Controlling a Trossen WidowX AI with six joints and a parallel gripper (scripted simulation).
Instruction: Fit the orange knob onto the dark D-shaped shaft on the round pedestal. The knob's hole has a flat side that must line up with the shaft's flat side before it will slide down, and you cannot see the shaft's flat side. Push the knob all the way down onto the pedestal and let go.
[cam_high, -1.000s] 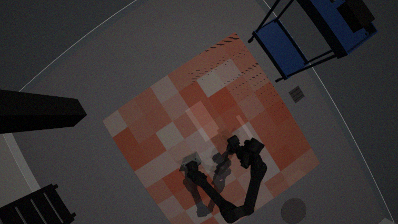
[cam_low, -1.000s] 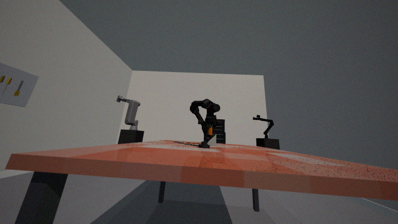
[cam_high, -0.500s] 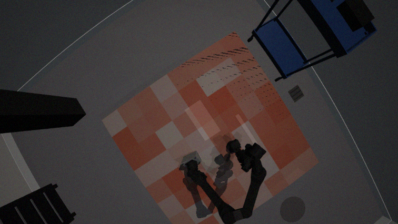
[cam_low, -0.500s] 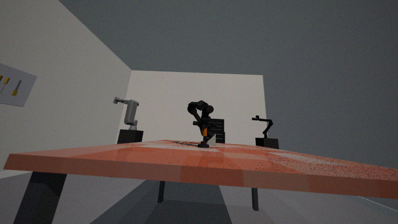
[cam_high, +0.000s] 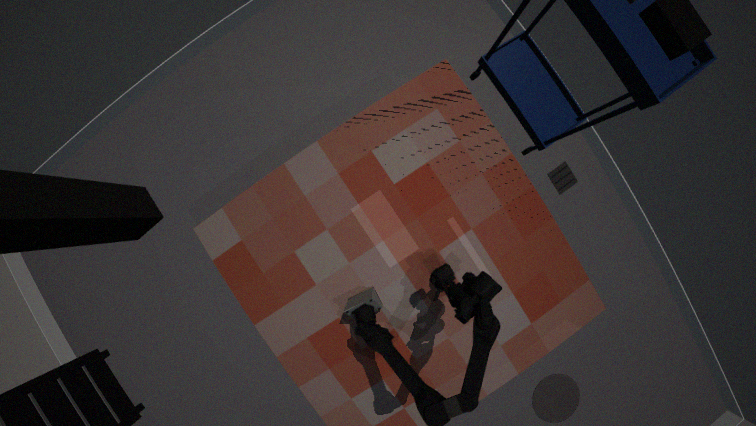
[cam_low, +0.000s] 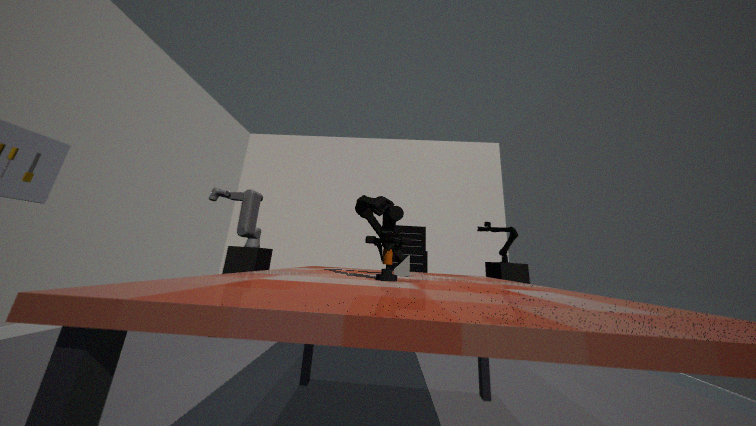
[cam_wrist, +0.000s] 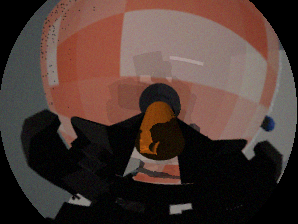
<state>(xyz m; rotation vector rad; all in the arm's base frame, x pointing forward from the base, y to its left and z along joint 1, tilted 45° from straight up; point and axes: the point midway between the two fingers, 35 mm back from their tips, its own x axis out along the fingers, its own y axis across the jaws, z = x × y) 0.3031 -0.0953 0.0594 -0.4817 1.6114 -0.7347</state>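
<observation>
My gripper tip is 20 mm below the orange knob. From my gripper tip the other things lie so: dark round pedestal 40 mm below.
</observation>
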